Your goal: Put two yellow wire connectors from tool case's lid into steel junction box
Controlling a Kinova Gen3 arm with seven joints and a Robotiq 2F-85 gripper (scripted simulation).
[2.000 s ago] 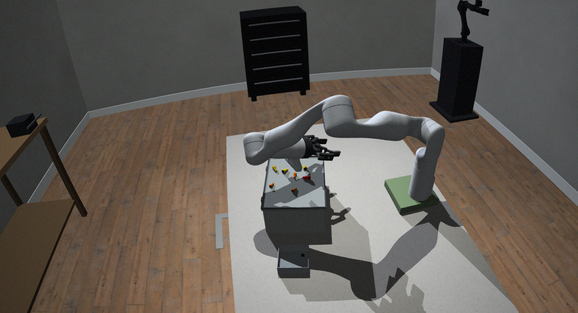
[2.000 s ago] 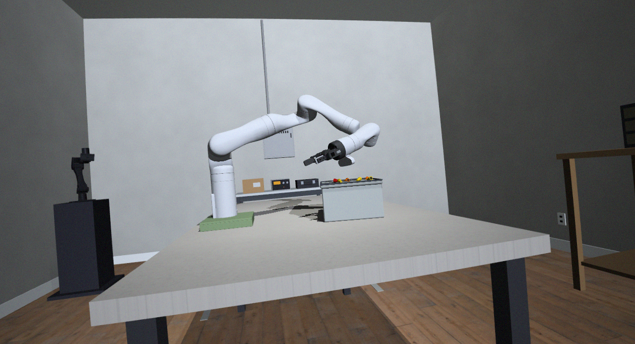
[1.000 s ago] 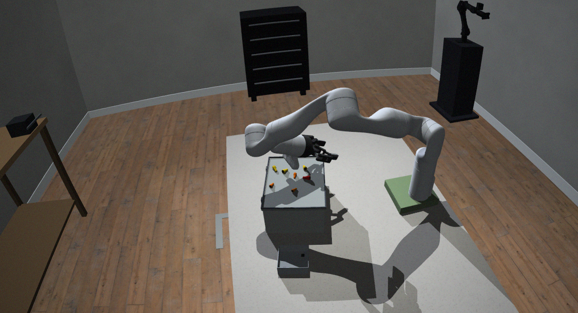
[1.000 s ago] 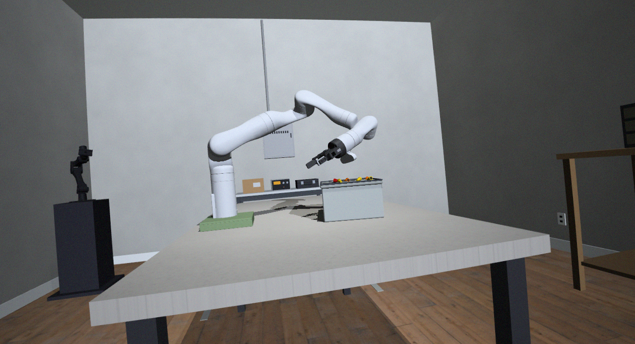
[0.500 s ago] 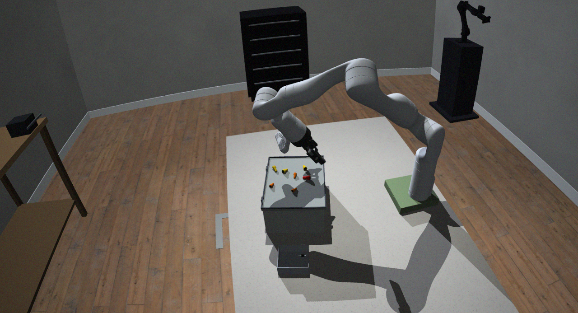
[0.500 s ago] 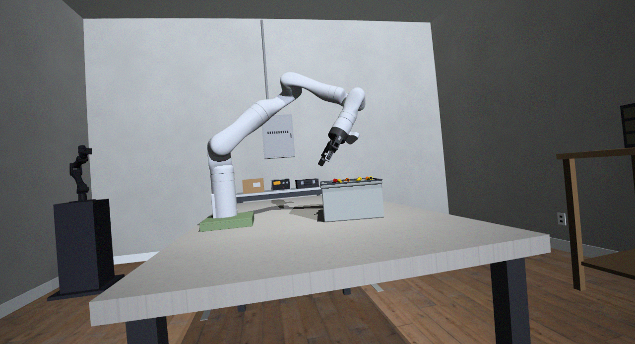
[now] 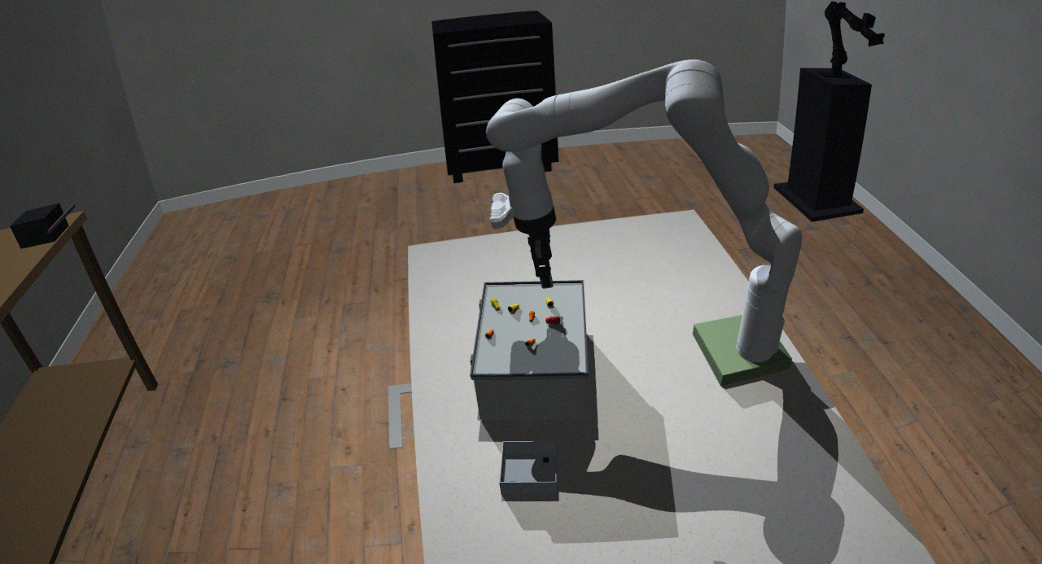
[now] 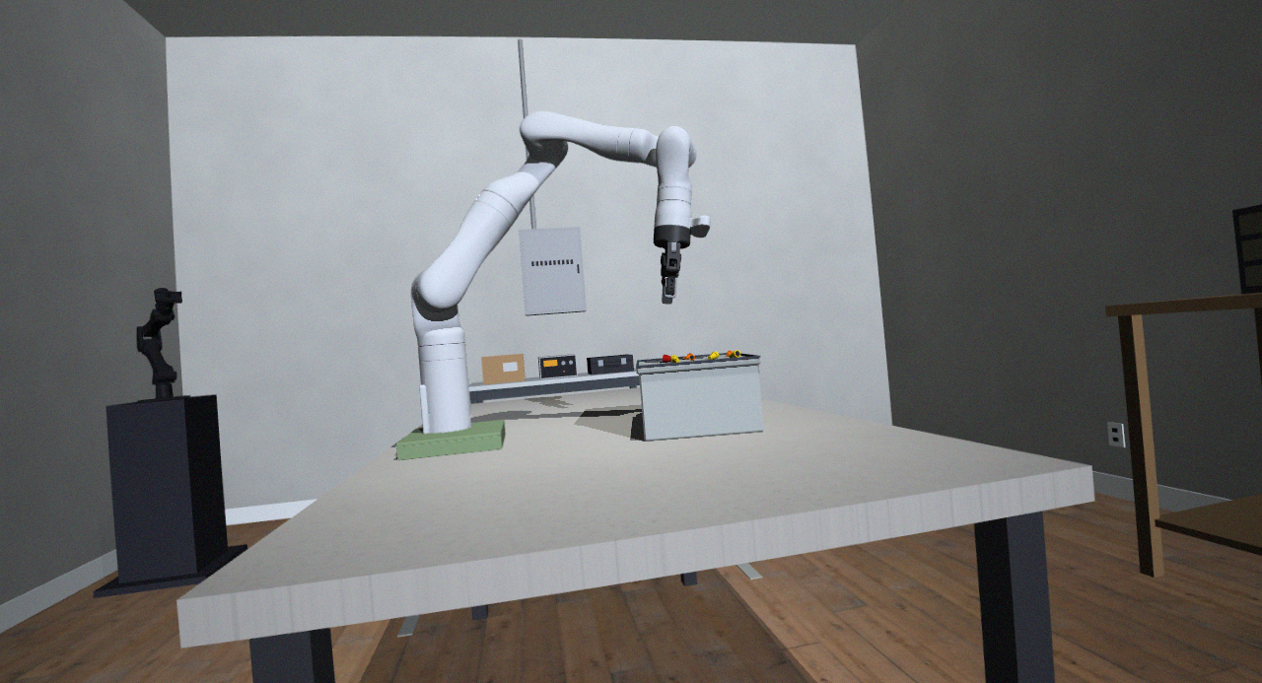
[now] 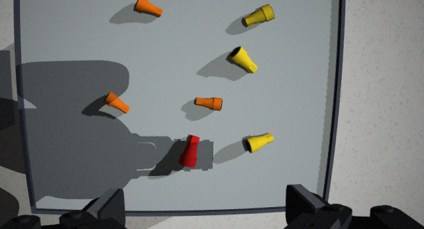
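Right now the red connector is 10 mm behind my hand, 10 mm to the left of it and 120 mm below it. From my hand the other things lie so: tool case: 40 mm ahead, 160 mm below.
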